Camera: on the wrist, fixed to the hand. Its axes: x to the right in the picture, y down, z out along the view.
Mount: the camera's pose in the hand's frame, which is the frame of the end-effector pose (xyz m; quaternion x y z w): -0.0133 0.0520 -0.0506 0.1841 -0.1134 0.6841 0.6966
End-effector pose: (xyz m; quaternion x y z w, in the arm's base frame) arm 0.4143 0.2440 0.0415 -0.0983 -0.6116 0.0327 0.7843
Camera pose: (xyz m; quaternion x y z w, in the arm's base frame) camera 0.4634 0.2868 0.0070 -0.3388 -0.4417 0.6831 0.4727
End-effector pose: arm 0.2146 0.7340 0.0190 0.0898 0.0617 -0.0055 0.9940
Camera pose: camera 0.1964 0.7942 -0.0195 0.2871 -0.1322 0.6546 0.6867
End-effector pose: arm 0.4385 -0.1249 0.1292 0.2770 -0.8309 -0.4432 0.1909
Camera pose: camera 0.4621 -0.1249 0.1991 -0.3906 -0.8715 -0.0566 0.2910
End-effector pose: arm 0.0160 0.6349 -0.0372 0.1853 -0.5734 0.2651 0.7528
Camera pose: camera 0.0202 0.7030 -0.0651 -0.0945 -0.5627 0.7842 0.2439
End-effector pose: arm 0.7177 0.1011 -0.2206 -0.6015 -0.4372 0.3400 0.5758
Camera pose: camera 0.7657 0.0712 -0.2680 -0.5735 0.1042 0.7794 0.2297
